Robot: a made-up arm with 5 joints. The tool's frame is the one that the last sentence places. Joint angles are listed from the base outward.
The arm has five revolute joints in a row. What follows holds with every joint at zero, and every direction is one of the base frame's. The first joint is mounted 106.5 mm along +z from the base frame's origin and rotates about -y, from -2.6 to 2.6 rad. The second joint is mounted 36.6 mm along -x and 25 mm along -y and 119.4 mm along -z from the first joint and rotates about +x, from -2.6 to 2.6 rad. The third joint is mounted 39.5 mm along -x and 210.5 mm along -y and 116.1 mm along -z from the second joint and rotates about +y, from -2.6 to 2.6 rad. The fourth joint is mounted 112.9 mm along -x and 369.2 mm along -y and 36.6 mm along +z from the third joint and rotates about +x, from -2.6 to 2.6 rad. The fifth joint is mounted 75.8 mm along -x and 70.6 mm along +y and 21.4 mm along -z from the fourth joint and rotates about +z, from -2.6 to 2.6 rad. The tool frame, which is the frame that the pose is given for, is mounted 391.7 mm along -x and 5.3 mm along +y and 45.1 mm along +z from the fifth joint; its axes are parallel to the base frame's.
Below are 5 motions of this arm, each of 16 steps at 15 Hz.
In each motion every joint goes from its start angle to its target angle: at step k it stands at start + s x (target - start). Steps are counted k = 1, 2, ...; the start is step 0. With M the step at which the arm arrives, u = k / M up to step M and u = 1 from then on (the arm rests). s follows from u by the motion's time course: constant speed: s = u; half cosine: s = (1 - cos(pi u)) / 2; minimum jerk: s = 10 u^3 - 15 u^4 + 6 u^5.
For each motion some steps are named. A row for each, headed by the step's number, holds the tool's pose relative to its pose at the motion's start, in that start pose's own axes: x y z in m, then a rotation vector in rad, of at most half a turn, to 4 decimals.
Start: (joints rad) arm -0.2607 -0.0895 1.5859 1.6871 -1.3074
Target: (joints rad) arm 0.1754 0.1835 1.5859 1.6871 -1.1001
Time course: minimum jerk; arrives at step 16
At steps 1, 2, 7, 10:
1: 0.0001 -0.0002 0.0001 -0.0007 0.0003 0.0013
2: 0.0006 -0.0014 0.0010 -0.0048 0.0019 0.0097
7: 0.0147 -0.0306 0.0241 -0.1165 0.0413 0.2337
10: 0.0289 -0.0518 0.0438 -0.2214 0.0716 0.4413

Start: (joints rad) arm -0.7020 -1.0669 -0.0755 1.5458 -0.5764
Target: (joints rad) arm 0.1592 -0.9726 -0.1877 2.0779 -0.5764
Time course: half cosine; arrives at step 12
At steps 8, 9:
8: -0.0130 -0.4082 -0.3178 0.5863 -0.1947 0.5079
9: 0.0122 -0.4587 -0.3709 0.6497 -0.2126 0.5960

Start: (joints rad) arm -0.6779 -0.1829 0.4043 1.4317 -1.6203
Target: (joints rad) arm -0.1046 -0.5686 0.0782 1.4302 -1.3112
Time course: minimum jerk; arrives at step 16
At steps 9, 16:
9: 0.1029 -0.3104 -0.1454 0.2382 -0.2082 0.6974
16: 0.2700 -0.4206 -0.2691 0.3912 -0.3723 1.1088

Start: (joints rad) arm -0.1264 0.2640 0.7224 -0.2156 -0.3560
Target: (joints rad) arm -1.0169 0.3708 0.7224 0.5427 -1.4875
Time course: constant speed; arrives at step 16
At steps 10, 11, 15, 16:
10: 0.1063 0.1833 0.3121 0.1216 0.8328 -0.7583
11: 0.1402 0.1929 0.3295 0.1015 0.9238 -0.8406
15: 0.2891 0.2087 0.3444 -0.0425 1.2912 -1.1685
16: 0.3250 0.2068 0.3337 -0.0949 1.3830 -1.2488

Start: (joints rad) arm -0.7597 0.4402 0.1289 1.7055 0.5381
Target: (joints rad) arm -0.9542 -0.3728 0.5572 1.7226 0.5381
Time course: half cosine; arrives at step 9
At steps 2, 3, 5, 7, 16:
2: 0.0286 0.0912 -0.0109 -0.0946 0.0185 -0.0673
3: 0.0661 0.1909 -0.0359 -0.2031 0.0360 -0.1440
5: 0.1797 0.4111 -0.1550 -0.4827 0.0649 -0.3359
7: 0.2932 0.5497 -0.3141 -0.7350 0.0735 -0.4967
16: 0.3388 0.5870 -0.3873 -0.8364 0.0730 -0.5569

